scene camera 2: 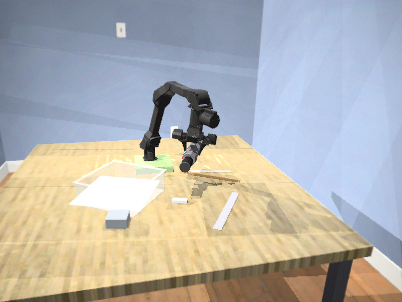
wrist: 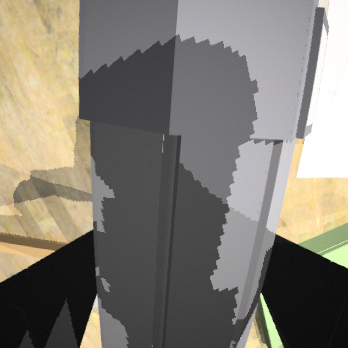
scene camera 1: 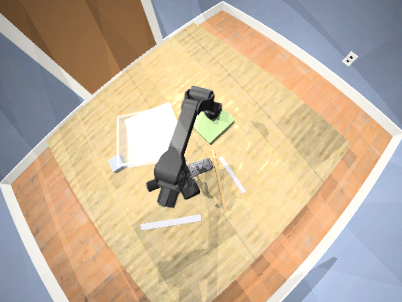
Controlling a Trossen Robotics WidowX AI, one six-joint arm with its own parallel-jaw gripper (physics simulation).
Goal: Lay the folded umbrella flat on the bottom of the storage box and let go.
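Frame: origin at the arm's base, x right, y back, z down, level; centimetres.
Where they show: gripper, fingertip midpoint: [wrist: 176, 239]; arm's base, link origin: [scene camera 2: 149, 158] [scene camera 1: 212, 113].
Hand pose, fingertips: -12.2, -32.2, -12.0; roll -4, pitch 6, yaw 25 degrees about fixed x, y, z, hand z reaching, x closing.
Each offset is from my fingertips to the top centre of the thing, as dx, dy, dz.
The folded umbrella {+1.3, -2.4, -4.4} [scene camera 1: 201, 166] [scene camera 2: 185, 164] [wrist: 215, 85] is grey with a black handle. My gripper [scene camera 1: 191, 174] [scene camera 2: 194, 146] [wrist: 176, 239] is shut on its grey body, with one black finger on each side in the wrist view. The umbrella is held above the table; in scene camera 2 it slants, handle end lower and toward the camera. The storage box {+30.1, -0.6, +5.5} [scene camera 1: 119, 140] [scene camera 2: 115, 192] [wrist: 325, 125] has clear walls and a white bottom. It stands left of the gripper in scene camera 2, apart from the umbrella. The umbrella's far end is hidden behind the gripper.
A green pad [scene camera 1: 215, 129] [scene camera 2: 162, 163] lies under the arm's base. A grey block {+34.3, -20.0, +11.7} [scene camera 1: 116, 164] [scene camera 2: 117, 219] sits beside the box. A wooden stick {-11.4, +7.8, +14.1} [scene camera 1: 219, 180] [scene camera 2: 215, 177], a white strip {-6.8, -23.1, +15.0} [scene camera 1: 171, 222] [scene camera 2: 226, 211], a thinner strip {-14.9, +13.9, +15.0} [scene camera 1: 232, 175] and a small white piece {+9.1, -11.6, +14.1} [scene camera 2: 180, 200] lie on the table.
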